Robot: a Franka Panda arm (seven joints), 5 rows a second.
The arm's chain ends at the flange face. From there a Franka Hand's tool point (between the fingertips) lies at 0.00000 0.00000 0.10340 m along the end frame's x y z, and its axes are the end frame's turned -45 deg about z.
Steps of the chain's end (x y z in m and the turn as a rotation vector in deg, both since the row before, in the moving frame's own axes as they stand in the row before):
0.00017 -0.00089 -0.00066 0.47 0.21 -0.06
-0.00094 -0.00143 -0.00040 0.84 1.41 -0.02
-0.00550 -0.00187 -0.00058 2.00 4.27 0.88
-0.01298 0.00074 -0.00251 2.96 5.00 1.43
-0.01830 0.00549 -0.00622 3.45 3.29 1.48
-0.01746 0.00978 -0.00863 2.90 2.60 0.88
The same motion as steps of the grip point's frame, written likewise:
0.00162 -0.00084 -0.00066 0.18 0.48 -0.06
0.00322 -0.00095 -0.00044 -0.40 1.59 -0.02
0.00540 -0.00226 -0.00093 -1.61 4.43 0.88
0.00041 -0.00593 -0.00304 -1.44 5.63 1.43
-0.00823 -0.00915 -0.00658 0.11 4.77 1.48
-0.01225 -0.00576 -0.00887 0.21 3.89 0.88

